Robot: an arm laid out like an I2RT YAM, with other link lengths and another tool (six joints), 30 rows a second.
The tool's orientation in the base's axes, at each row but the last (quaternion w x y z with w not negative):
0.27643, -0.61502, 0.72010, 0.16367
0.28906, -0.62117, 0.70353, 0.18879
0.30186, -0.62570, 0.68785, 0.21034
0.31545, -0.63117, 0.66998, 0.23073
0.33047, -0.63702, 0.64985, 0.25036
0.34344, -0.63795, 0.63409, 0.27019
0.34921, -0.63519, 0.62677, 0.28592
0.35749, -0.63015, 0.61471, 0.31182
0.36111, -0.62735, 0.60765, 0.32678
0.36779, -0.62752, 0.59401, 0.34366
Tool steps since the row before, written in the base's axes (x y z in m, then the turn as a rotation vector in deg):
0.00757, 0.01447, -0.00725, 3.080, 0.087, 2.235
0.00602, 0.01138, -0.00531, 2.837, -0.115, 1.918
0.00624, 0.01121, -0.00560, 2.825, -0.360, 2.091
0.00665, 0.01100, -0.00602, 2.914, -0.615, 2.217
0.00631, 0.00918, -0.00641, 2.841, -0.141, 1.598
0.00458, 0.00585, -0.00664, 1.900, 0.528, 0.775
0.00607, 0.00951, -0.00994, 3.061, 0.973, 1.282
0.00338, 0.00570, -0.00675, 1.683, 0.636, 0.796
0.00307, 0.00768, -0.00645, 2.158, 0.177, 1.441
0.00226, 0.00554, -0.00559, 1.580, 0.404, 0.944
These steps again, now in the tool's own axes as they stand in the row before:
-0.00785, -0.00389, 0.01557, -1.688, -3.223, -1.117
-0.00567, -0.00364, 0.01219, -1.316, -2.987, -1.044
-0.00464, -0.00423, 0.01251, -1.253, -3.021, -1.336
-0.00343, -0.00499, 0.01284, -1.165, -3.146, -1.592
-0.00109, -0.00508, 0.01176, -1.017, -2.984, -0.840
0.00176, -0.00369, 0.00909, -0.839, -1.943, 0.106
0.00260, -0.00492, 0.01397, -1.452, -3.129, 0.249
0.00264, -0.00285, 0.00862, -0.930, -1.725, 0.171
0.00158, -0.00271, 0.01001, -1.213, -2.235, -0.545
0.00226, -0.00209, 0.00759, -0.927, -1.637, -0.105

